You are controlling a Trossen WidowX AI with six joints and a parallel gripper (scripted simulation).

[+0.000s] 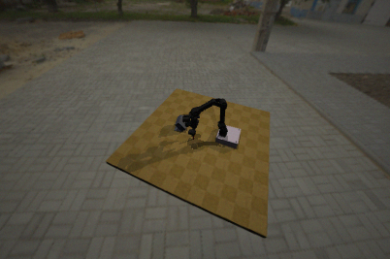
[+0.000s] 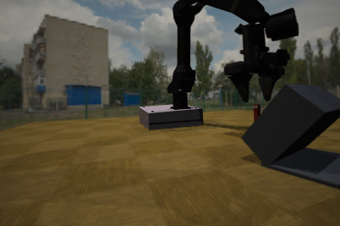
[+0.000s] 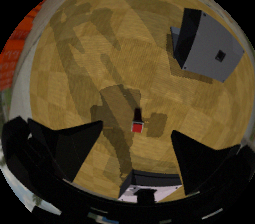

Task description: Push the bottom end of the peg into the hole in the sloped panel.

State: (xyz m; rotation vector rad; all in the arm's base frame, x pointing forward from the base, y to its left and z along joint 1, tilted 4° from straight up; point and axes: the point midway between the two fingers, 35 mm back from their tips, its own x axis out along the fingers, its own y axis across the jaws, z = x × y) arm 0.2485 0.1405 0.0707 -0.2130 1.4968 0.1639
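My gripper tip is now 30 mm above the red peg. From my gripper tip the other things lie so: dark sloped panel 180 mm ahead, 90 mm to the right, 30 mm below; flat panel foot 200 mm ahead, 90 mm below, 80 mm to the right.
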